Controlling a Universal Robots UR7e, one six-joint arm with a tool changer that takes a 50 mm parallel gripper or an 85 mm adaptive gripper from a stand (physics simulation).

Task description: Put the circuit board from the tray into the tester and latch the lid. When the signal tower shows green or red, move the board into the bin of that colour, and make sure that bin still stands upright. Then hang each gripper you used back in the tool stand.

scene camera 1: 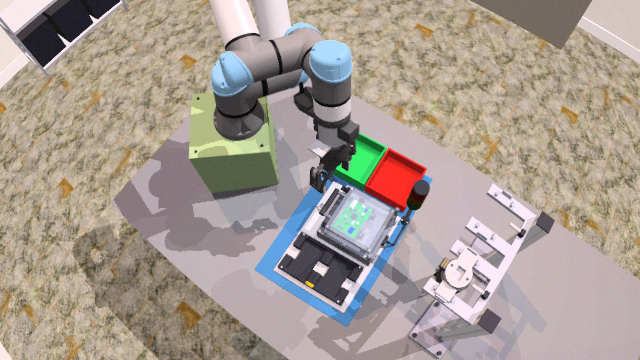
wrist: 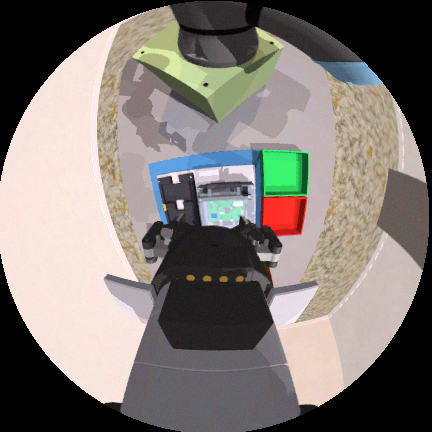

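Seen in the pictures: arm's base, origin of its link: (scene camera 1: pixel 238 118) (wrist: pixel 217 42).
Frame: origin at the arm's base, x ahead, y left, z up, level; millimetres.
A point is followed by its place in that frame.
Observation:
The green circuit board (scene camera 1: pixel 354 217) (wrist: pixel 226 210) lies in the tester under the clear lid (scene camera 1: pixel 378 223) @(x 485, y -86, z -130 mm), which is down; I cannot tell whether its latch is engaged. The black tray (scene camera 1: pixel 327 276) @(x 408, y -273, z -207 mm) (wrist: pixel 176 192) @(x 332, y -255, z -208 mm) beside the tester holds no board. My gripper (scene camera 1: pixel 331 172) (wrist: pixel 212 220) is open, its fingers wide apart and empty, in the air near the tester's latch side and the green bin. The green bin (scene camera 1: pixel 366 159) @(x 363, y 141, z -220 mm) (wrist: pixel 285 173) @(x 340, y 130, z -220 mm) and red bin (scene camera 1: pixel 396 178) @(x 481, y 116, z -220 mm) (wrist: pixel 282 215) @(x 493, y 107, z -220 mm) stand upright and empty. The signal tower (scene camera 1: pixel 418 195) @(x 557, y -30, z 23 mm) shows no clearly lit lamp; it is mostly hidden in the wrist view.
The tool stand (scene camera 1: pixel 517 207) @(x 800, y -3, z 116 mm) is at the right of the table, with another gripper (scene camera 1: pixel 457 273) hanging in it. The signal tower rises by the tester's corner near the red bin. The green robot base block (scene camera 1: pixel 235 172) @(x 34, y -121, z -105 mm) (wrist: pixel 235 92) @(x 93, y 9, z -103 mm) stands at the table's other end.

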